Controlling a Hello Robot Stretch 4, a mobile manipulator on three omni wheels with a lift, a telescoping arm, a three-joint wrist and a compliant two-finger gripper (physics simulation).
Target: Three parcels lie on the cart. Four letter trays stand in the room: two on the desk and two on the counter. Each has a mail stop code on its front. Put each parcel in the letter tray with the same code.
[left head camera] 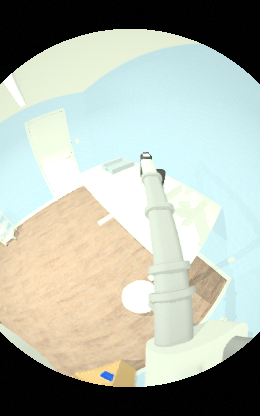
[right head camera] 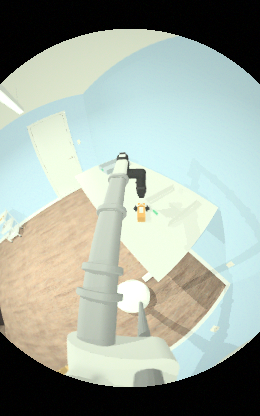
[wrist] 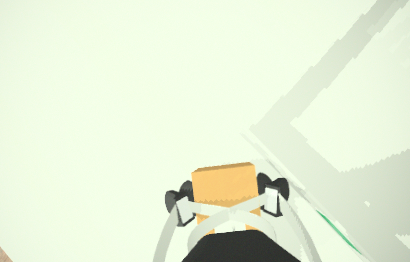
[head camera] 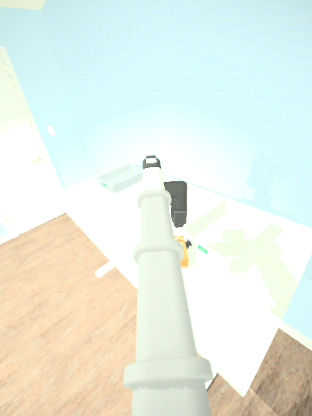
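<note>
My gripper is shut on an orange parcel, with one dark fingertip on each side of it. The parcel is over the white table top. A pale letter tray stands beside the parcel, to its right in the wrist view; its green label is seen too steeply to read. A second grey tray with a green label stands at the table's far left; its code is too small to read.
The arm reaches over the table and hides part of it. A round white object is near the table's front edge. A tan surface with a blue patch shows at the bottom left. Blue walls stand behind the table.
</note>
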